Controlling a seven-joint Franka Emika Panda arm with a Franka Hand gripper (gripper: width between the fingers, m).
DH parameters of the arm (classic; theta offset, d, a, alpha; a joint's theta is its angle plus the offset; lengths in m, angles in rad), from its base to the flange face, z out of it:
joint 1: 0 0.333 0 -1.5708
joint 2: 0 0 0 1.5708
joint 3: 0 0.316 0.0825 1.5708
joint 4: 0 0 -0.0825 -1.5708
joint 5: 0 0.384 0 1.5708
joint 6: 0 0 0.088 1.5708
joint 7: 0 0.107 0 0
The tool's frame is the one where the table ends.
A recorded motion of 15 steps. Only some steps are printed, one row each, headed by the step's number.
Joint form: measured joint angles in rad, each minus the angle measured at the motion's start. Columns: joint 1, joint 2, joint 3, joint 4, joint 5, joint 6, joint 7.
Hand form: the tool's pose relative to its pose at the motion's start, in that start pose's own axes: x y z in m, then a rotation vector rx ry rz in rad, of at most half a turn. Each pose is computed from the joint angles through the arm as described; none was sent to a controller.
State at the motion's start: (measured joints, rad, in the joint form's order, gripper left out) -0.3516 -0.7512 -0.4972 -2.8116 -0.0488 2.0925 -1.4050
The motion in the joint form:
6: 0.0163 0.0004 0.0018 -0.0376 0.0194 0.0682 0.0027
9: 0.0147 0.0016 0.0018 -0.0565 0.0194 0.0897 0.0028
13: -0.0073 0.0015 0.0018 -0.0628 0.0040 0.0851 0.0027
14: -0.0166 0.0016 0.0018 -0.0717 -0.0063 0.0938 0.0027
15: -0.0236 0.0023 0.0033 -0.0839 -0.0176 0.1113 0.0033
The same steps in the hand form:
6: 0.0068 -0.0023 0.0128 -0.0225 0.0198 -0.0052
9: 0.0063 -0.0046 0.0196 -0.0245 0.0201 -0.0036
13: -0.0011 -0.0059 0.0210 -0.0223 0.0072 0.0084
14: -0.0042 -0.0069 0.0234 -0.0259 -0.0005 0.0112
15: -0.0062 -0.0080 0.0269 -0.0341 -0.0093 0.0104

